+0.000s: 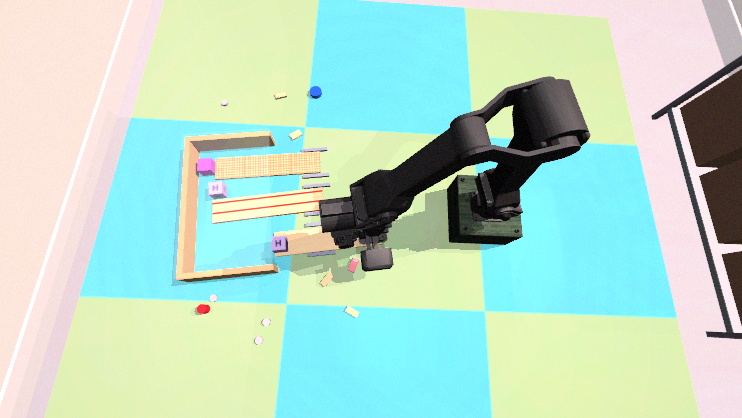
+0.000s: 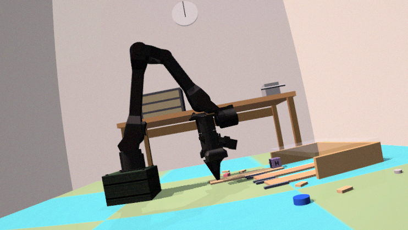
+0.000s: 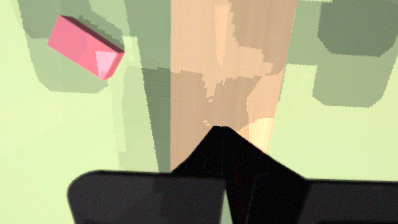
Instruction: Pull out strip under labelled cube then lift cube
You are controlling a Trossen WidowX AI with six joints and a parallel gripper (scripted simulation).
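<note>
Now: gripper tip 3 cm short of the pink block and 7 cm to the right of it. From my gripper tip the other things lie so: tan block: 9 cm ahead, 10 cm to the left; blue disc: 14 cm ahead, 38 cm to the right; red disc: 34 cm ahead, 17 cm to the left, 1 cm above.
</note>
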